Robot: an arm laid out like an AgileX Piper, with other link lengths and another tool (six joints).
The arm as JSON. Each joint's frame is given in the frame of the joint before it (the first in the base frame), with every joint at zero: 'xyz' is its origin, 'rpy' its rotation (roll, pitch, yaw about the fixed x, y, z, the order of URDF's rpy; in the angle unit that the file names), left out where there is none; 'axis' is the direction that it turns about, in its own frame. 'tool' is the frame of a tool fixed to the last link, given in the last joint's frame.
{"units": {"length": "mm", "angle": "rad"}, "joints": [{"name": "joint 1", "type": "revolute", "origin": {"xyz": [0.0, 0.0, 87.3]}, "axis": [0.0, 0.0, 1.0]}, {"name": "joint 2", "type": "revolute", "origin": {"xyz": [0.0, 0.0, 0.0]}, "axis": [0.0, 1.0, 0.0]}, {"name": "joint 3", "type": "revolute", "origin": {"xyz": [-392.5, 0.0, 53.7]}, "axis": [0.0, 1.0, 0.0]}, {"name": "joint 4", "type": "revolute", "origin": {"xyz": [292.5, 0.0, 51.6]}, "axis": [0.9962, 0.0, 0.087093]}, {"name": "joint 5", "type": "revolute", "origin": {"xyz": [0.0, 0.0, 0.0]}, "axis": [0.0, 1.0, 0.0]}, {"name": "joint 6", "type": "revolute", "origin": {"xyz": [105.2, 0.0, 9.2]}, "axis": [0.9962, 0.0, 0.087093]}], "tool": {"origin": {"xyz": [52.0, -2.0, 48.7], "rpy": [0.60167, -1.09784, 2.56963]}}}
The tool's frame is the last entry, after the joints.
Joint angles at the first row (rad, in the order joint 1, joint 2, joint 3, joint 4, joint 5, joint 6):
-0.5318 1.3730 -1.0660 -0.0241 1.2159 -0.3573
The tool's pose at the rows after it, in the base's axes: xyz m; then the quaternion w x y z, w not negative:
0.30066 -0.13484 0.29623 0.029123 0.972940 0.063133 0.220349
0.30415 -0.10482 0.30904 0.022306 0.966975 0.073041 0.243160
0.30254 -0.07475 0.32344 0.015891 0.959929 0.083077 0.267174
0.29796 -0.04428 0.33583 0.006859 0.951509 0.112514 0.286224
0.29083 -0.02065 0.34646 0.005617 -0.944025 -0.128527 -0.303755
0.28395 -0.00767 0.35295 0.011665 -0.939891 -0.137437 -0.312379
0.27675 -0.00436 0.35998 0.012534 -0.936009 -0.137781 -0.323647
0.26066 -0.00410 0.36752 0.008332 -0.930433 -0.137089 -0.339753
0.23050 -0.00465 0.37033 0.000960 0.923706 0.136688 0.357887
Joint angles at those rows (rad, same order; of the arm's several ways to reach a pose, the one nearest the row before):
-0.4567 1.3513 -1.0660 0.0000 1.2162 -0.3111
-0.3671 1.3126 -1.0660 0.0180 1.2171 -0.2482
-0.2737 1.2673 -1.0660 0.0288 1.2182 -0.1792
-0.1772 1.2260 -1.0660 0.0332 1.2219 -0.1452
-0.1018 1.1894 -1.0660 0.0456 1.2255 -0.1084
-0.0554 1.1645 -1.0660 0.0469 1.2326 -0.0817
-0.0448 1.1386 -1.0660 0.0496 1.2349 -0.0725
-0.0448 1.0866 -1.0499 0.0472 1.2357 -0.0694
-0.0448 0.9948 -1.0009 0.0351 1.2369 -0.0644

